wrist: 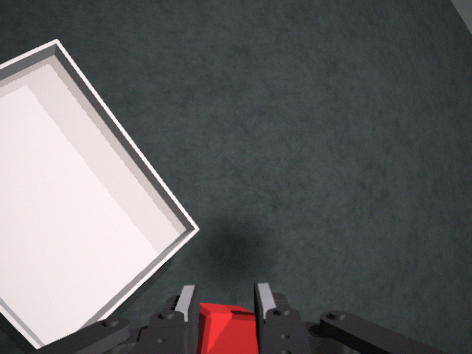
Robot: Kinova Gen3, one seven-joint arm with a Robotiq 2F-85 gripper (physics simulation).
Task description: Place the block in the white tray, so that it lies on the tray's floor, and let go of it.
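Frame: origin at the arm's base, x ahead, y left, z up, level; metres.
Where they show: gripper, fingertip midpoint: (226,303).
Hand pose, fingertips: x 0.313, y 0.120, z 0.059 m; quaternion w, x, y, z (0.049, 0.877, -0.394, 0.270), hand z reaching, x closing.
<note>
Each offset is from my fingertips to the centre of the thing. Level surfaces: height alone.
The red block {dx -0.016, dy -0.010, dz -0.002 m} (228,332) is at the bottom middle of the wrist view, between the two fingers. My gripper (226,303) is shut on it, one finger against each side. The lower part of the block is cut off by the view's edge. The white tray {dx +0.001, dy +0.097, dz -0.100 m} (131,145) is at the left, with its near corner a little up and left of the fingertips. Its left part runs out of view. Its pale floor shows, with a band of shadow along the right wall. The gripper and block appear above the table, beside the tray rather than over its floor.
The dark grey-green table top {dz -0.110 m} (310,150) stretches right of and above the tray, with a soft dark shadow just beyond the fingertips. A lighter grey area shows past an edge at the top right corner. The tray's raised walls stand left of the gripper.
</note>
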